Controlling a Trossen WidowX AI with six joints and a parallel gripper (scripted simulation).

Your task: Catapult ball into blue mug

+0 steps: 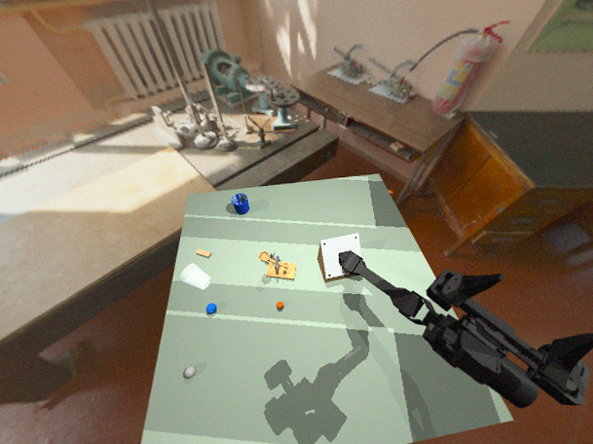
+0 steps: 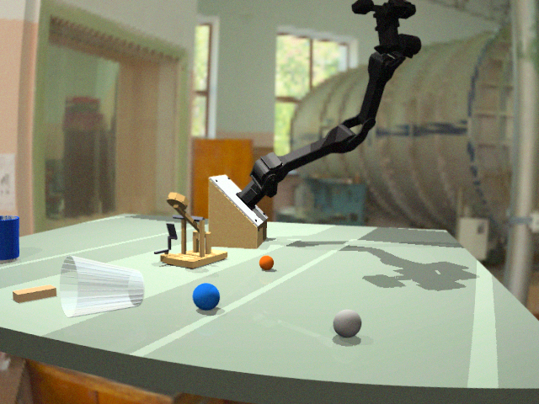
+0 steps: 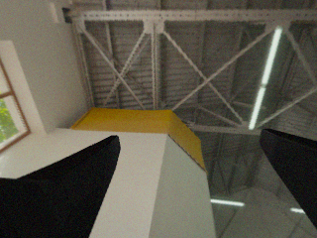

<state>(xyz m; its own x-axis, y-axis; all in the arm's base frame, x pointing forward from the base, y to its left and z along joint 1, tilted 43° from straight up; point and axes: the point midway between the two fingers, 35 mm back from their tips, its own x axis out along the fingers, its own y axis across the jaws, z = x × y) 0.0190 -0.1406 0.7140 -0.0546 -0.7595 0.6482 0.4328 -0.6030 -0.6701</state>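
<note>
The wooden catapult is 690 mm below my gripper tip, 470 mm to the right of it and 300 mm ahead of it. Round my gripper tip: blue ball 750 mm below, 620 mm ahead, 330 mm to the right; grey ball 750 mm below, 710 mm ahead, 110 mm to the right; orange ball 750 mm below, 320 mm ahead, 270 mm to the right.
</note>
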